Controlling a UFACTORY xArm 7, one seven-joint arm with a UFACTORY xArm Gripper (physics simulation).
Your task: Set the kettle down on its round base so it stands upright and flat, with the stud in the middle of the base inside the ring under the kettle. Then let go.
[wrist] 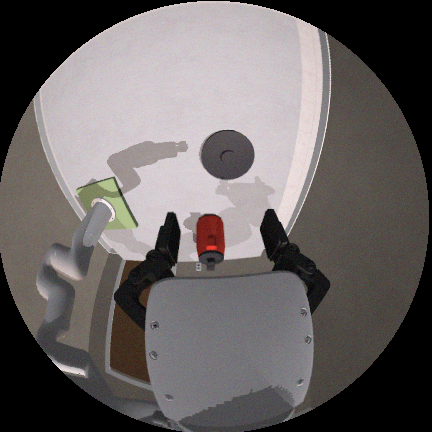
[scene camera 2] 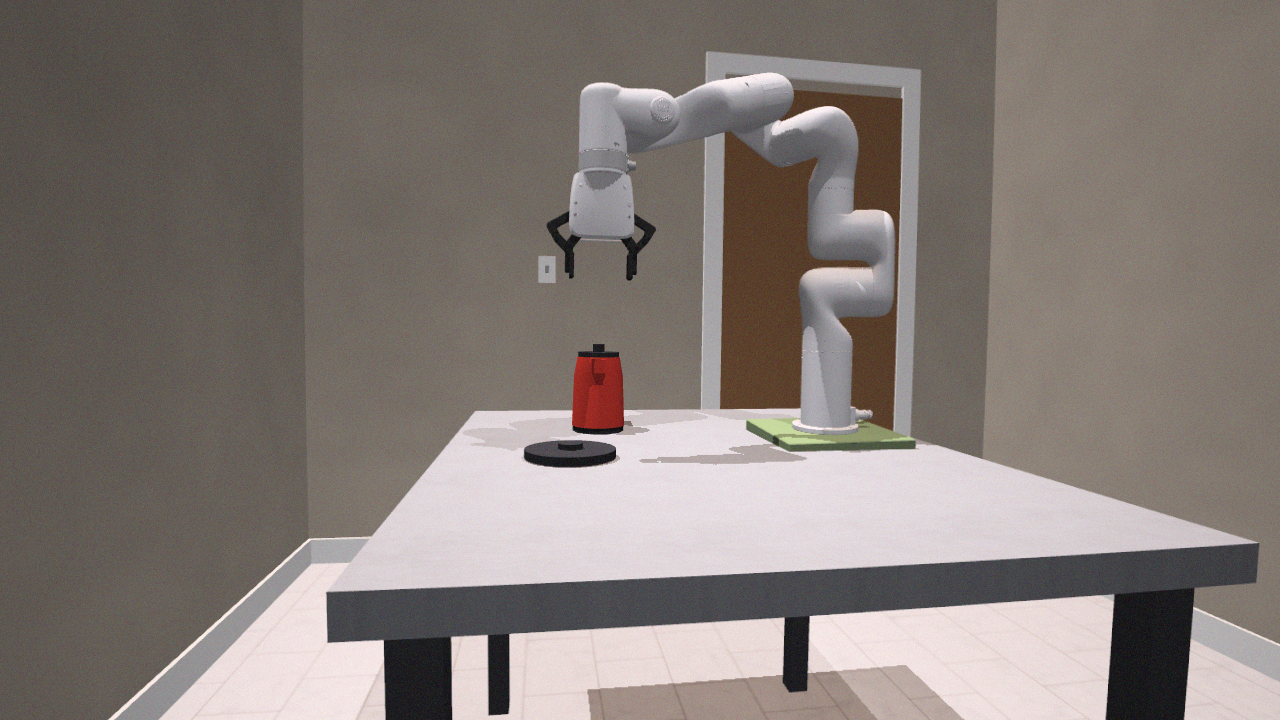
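The red kettle [scene camera 2: 597, 394] [wrist: 210, 234] with a black lid and knob stands upright on the table, behind the round base in the scene view and apart from it. The black round base [scene camera 2: 546, 454] [wrist: 212, 162] lies flat on the table with a low stud [scene camera 2: 570, 444] [wrist: 229, 156] in its middle. The ring under the kettle is hidden. My gripper [scene camera 2: 600, 275] [wrist: 220, 220] is open and empty, its fingers pointing down, high above the kettle. In the wrist view the kettle shows between the two fingers, farther off than they are.
The table [scene camera 2: 698, 528] [wrist: 190, 85] carries the arm's green mounting plate [scene camera 2: 881, 438] [wrist: 123, 212], to the right of the kettle in the scene view. The table's left edge runs near the kettle and the base. A brown door and walls stand behind.
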